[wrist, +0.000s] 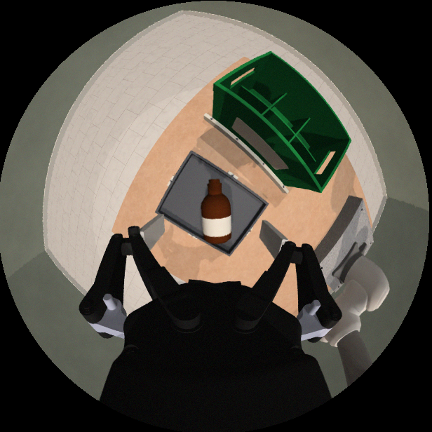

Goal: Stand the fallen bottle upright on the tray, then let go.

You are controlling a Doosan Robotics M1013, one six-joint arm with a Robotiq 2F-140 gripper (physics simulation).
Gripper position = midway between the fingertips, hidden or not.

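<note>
My gripper (212, 226). Brown bottle (215, 208). Green crate (274, 110). Grey tray (181, 203).
</note>
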